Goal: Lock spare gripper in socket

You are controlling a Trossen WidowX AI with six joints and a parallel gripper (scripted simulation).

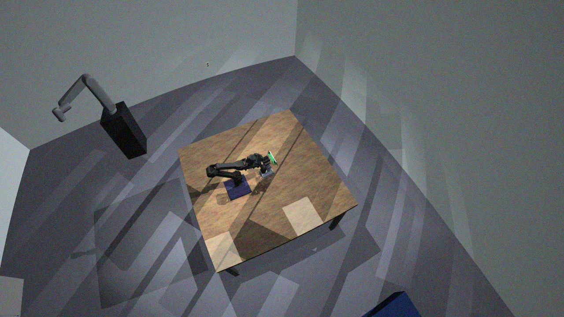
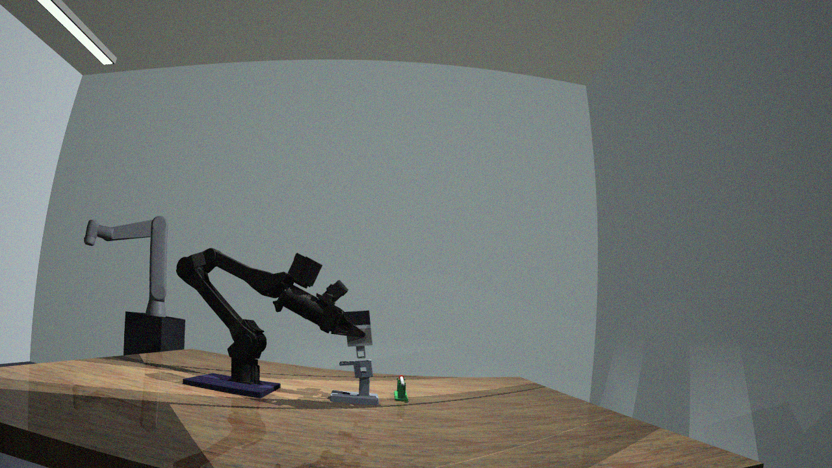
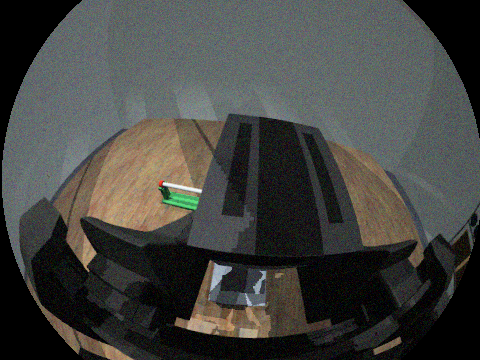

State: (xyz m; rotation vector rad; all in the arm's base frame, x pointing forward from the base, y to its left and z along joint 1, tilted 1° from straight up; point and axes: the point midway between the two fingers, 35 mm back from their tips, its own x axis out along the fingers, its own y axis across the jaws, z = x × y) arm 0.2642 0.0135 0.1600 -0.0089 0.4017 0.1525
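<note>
Right now my gripper tip is 14 cm above the green pin cradle, 12 cm to the right of it and 8 cm short of it. Also, from my gripper tip: grey mount: 11 cm below, 1 cm behind; then spare gripper: 1 cm behind.
</note>
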